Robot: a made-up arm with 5 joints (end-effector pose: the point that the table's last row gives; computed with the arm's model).
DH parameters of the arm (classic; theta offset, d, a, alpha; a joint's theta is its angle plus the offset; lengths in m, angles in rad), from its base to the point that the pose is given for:
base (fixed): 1.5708 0.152 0 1.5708
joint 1: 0 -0.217 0.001 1.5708
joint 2: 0 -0.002 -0.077 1.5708
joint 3: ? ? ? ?
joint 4: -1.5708 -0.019 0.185 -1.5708
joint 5: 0.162 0 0.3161 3.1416
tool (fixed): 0.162 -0.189 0 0
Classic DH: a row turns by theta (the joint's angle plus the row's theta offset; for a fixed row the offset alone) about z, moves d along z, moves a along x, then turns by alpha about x.
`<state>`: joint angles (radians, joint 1 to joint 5).
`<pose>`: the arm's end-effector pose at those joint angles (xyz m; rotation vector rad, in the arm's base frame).
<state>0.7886 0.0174 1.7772 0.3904 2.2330</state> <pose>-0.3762 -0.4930 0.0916 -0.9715 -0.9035 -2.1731</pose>
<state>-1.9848 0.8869 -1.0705 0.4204 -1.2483</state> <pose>0.2962 -0.0894 -0.0002 -0.9947 0.0491 0.9381</pose>
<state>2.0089 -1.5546 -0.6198 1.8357 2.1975</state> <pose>-0.0213 0.3098 0.0638 0.2223 -0.1341 -0.0351</pose>
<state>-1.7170 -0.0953 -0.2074 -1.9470 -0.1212</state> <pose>-0.2455 0.3303 0.2817 -1.0013 -1.4045 1.5313</pose>
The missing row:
joint 3: 1.5708 0.037 0.216 1.5708
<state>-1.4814 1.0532 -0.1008 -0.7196 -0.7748</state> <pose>0.0710 -0.0754 0.4662 -1.9415 -0.6863 0.1477</pose>
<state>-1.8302 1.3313 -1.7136 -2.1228 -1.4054</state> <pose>-0.4591 0.2606 0.1149 1.6105 2.2757 0.0497</pose>
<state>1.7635 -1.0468 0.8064 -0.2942 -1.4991</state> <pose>0.0106 0.3876 0.4064 -0.2375 -1.7619 1.3092</pose>
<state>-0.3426 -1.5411 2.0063 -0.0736 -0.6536</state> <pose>0.2636 0.4150 0.0467 -2.3205 -0.8648 1.6388</pose>
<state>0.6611 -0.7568 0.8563 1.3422 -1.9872</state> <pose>-0.2491 0.0782 -0.3594 0.4798 1.0460 2.1296</pose>
